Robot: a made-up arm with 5 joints.
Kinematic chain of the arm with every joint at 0, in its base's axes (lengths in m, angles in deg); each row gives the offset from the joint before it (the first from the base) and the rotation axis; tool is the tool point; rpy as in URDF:
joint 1: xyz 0.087 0 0.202 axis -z
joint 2: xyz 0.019 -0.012 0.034 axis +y
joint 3: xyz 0.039 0 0.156 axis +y
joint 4: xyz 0.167 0 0.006 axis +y
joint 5: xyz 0.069 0.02 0 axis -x
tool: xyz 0 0 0 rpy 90 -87.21 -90
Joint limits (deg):
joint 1: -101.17..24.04
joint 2: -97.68..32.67
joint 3: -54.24..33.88
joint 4: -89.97..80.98
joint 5: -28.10..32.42
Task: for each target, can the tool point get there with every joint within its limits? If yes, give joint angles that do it. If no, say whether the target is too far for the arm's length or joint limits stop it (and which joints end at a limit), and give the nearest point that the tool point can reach.
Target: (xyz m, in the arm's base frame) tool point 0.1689 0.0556 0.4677
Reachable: yes | joints -29.55 -59.96 21.58 28.81 -22.94
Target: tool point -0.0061 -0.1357 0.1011
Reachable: no: joint limits stop it (at a limit: joint 2, joint 3, joint 4) | nearest point -0.0961 -0.2668 0.2663 | short by 0.229 m
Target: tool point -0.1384 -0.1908 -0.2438
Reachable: no: too far | nearest point -0.1600 -0.2091 0.2663 | short by 0.511 m
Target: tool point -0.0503 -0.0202 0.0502
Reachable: no: joint limits stop it (at a limit: joint 1, joint 2, joint 3) | nearest point 0.0497 0.1476 0.1551 | short by 0.222 m
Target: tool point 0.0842 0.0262 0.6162
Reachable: yes | joints -78.47 -30.52 -37.54 -26.15 -9.27
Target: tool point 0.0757 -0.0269 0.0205
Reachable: no: joint limits stop it (at a limit: joint 1, joint 2, joint 3) | nearest point 0.2321 -0.0559 0.1510 | short by 0.206 m
